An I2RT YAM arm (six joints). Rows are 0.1 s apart.
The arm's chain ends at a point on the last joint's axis. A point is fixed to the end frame.
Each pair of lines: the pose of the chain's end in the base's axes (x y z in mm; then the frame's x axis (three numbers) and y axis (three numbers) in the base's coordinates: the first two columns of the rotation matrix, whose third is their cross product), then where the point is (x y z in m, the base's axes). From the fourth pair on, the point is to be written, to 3 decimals.
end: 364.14 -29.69 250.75 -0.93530 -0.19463 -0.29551 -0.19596 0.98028 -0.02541
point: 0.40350 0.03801 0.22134
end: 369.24 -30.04 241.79 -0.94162 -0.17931 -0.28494 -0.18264 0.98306 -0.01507
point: 0.40916 0.03735 0.21241
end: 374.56 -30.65 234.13 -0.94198 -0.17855 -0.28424 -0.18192 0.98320 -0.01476
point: 0.41451 0.03671 0.20473
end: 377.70 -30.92 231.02 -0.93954 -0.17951 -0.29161 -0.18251 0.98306 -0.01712
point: 0.418 0.036 0.202
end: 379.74 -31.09 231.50 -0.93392 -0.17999 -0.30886 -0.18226 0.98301 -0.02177
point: 0.420 0.036 0.203
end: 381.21 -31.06 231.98 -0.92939 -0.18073 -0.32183 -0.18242 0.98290 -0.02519
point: 0.422 0.036 0.204
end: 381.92 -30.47 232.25 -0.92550 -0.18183 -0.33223 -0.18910 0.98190 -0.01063
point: 0.423 0.038 0.206
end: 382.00 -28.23 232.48 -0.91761 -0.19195 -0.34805 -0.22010 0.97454 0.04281
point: 0.421 0.042 0.210
